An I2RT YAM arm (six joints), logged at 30 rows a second.
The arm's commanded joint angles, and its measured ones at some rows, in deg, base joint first. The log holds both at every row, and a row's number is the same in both.
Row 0, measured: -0.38, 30.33, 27.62, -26.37, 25.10, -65.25
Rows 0 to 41, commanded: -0.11, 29.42, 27.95, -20.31, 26.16, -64.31; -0.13, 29.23, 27.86, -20.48, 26.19, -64.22; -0.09, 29.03, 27.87, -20.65, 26.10, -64.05; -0.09, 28.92, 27.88, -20.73, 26.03, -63.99; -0.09, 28.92, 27.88, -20.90, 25.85, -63.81; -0.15, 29.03, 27.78, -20.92, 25.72, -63.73; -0.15, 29.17, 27.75, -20.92, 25.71, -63.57; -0.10, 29.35, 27.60, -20.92, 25.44, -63.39; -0.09, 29.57, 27.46, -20.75, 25.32, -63.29; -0.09, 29.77, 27.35, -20.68, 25.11, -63.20; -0.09, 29.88, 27.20, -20.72, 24.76, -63.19; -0.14, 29.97, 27.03, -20.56, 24.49, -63.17; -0.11, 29.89, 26.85, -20.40, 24.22, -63.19; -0.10, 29.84, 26.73, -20.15, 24.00, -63.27; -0.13, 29.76, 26.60, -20.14, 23.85, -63.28; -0.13, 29.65, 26.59, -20.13, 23.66, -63.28; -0.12, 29.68, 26.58, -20.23, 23.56, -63.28; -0.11, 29.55, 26.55, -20.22, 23.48, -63.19; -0.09, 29.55, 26.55, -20.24, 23.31, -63.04; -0.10, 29.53, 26.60, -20.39, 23.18, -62.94; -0.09, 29.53, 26.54, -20.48, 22.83, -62.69; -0.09, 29.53, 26.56, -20.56, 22.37, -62.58; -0.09, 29.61, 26.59, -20.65, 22.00, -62.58; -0.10, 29.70, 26.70, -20.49, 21.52, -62.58; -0.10, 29.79, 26.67, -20.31, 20.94, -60.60; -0.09, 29.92, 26.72, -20.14, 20.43, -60.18; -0.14, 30.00, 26.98, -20.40, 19.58, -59.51; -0.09, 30.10, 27.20, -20.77, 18.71, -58.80; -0.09, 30.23, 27.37, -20.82, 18.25, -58.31; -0.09, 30.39, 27.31, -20.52, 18.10, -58.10; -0.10, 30.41, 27.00, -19.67, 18.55, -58.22; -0.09, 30.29, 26.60, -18.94, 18.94, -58.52; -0.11, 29.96, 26.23, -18.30, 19.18, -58.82; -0.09, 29.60, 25.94, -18.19, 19.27, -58.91; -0.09, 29.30, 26.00, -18.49, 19.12, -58.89; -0.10, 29.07, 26.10, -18.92, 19.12, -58.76; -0.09, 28.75, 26.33, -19.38, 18.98, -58.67; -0.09, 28.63, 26.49, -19.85, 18.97, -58.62; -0.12, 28.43, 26.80, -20.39, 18.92, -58.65; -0.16, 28.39, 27.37, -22.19, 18.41, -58.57; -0.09, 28.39, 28.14, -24.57, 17.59, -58.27; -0.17, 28.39, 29.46, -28.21, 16.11, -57.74
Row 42, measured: -0.49, 29.56, 25.63, -26.33, 20.69, -60.07
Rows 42 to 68, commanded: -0.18, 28.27, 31.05, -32.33, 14.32, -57.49; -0.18, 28.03, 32.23, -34.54, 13.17, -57.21; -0.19, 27.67, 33.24, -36.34, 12.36, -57.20; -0.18, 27.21, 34.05, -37.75, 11.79, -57.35; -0.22, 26.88, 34.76, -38.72, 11.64, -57.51; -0.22, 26.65, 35.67, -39.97, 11.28, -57.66; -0.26, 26.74, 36.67, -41.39, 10.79, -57.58; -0.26, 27.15, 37.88, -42.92, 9.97, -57.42; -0.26, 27.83, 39.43, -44.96, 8.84, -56.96; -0.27, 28.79, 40.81, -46.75, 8.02, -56.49; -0.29, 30.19, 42.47, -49.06, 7.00, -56.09; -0.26, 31.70, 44.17, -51.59, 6.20, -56.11; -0.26, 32.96, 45.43, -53.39, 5.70, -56.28; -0.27, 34.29, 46.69, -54.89, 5.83, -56.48; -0.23, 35.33, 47.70, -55.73, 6.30, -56.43; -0.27, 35.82, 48.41, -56.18, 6.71, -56.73; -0.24, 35.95, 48.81, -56.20, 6.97, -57.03; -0.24, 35.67, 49.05, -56.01, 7.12, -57.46; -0.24, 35.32, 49.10, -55.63, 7.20, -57.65; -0.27, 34.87, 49.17, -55.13, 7.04, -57.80; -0.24, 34.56, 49.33, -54.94, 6.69, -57.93; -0.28, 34.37, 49.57, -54.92, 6.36, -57.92; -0.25, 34.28, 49.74, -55.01, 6.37, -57.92; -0.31, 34.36, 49.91, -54.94, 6.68, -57.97; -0.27, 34.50, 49.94, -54.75, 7.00, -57.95; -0.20, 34.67, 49.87, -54.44, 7.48, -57.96; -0.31, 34.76, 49.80, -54.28, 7.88, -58.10
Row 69, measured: -0.40, 35.44, 47.09, -55.59, 8.93, -58.02
